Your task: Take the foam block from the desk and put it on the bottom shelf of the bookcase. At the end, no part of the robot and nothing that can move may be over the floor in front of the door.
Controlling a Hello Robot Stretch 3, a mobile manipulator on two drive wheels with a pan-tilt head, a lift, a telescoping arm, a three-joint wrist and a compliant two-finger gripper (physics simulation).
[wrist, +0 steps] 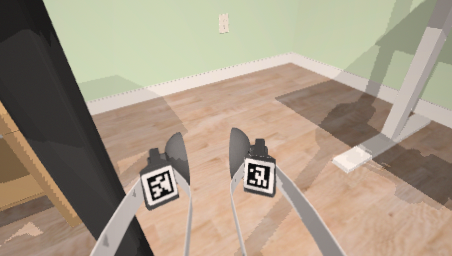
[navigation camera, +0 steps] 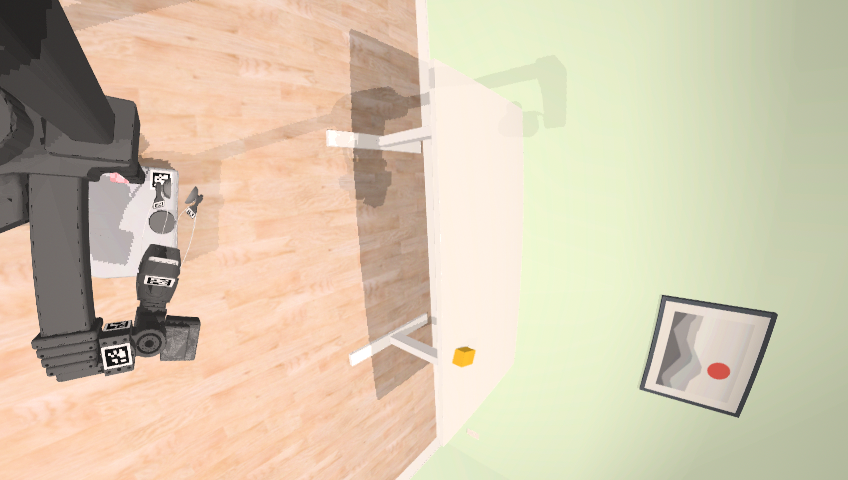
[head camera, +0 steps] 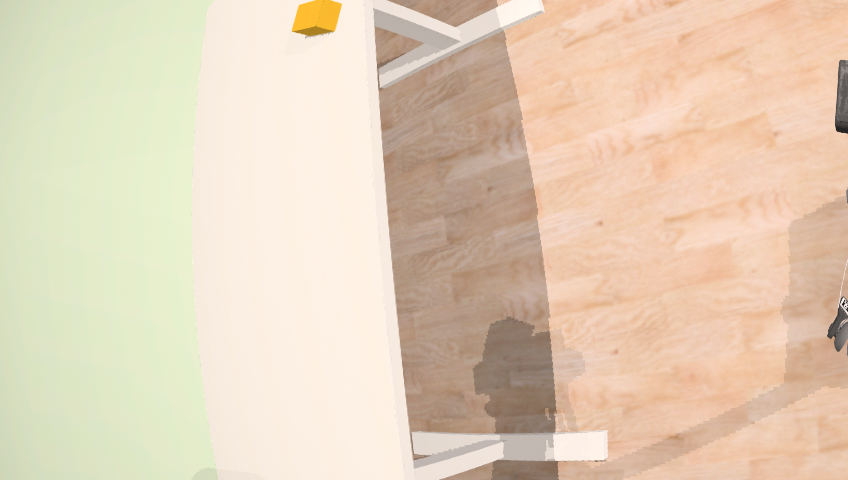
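Seen in the pictures: gripper, fingertip midpoint: [wrist: 208, 147] [navigation camera: 182, 183]; robot's base, origin of the base link: [navigation camera: 161, 220].
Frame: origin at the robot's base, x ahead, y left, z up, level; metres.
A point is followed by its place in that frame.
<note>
The foam block, an orange-yellow cube [head camera: 316, 17] @(y -0.466, x 0.862, z 0.765 m) [navigation camera: 463, 356] @(y -0.463, x 0.858, z 0.762 m), sits on the white desk [head camera: 297, 237] @(y -0.068, x 0.936, z 0.720 m) [navigation camera: 479, 237] @(y -0.006, x 0.970, z 0.720 m), toward the desk's top end in the head view and its lower end in the navigation view. My gripper [navigation camera: 179, 191] @(y 0.098, x 0.038, z 0.578 m) [wrist: 208, 147] @(y 0.098, x 0.038, z 0.578 m) is open, with wooden floor showing between its fingertips in the wrist view. It is low beside my base, well away from the desk and the block. Part of a finger shows at the right edge of the head view. The bookcase and the door do not show in these views.
White desk feet [head camera: 583, 446] [navigation camera: 342, 138] [wrist: 352, 159] stand out over the floor. A light wooden table [wrist: 20, 192] @(y 0.609, x -0.470, z 0.150 m) shows partly at the wrist view's left, behind a black robot part [wrist: 65, 115] @(y 0.116, x -0.054, z 0.622 m). My white base [navigation camera: 136, 214] @(y 0.022, x -0.066, z 0.160 m) is under the arm. A picture [navigation camera: 737, 356] @(y -0.446, x 1.579, z 1.797 m) hangs on the green wall.
</note>
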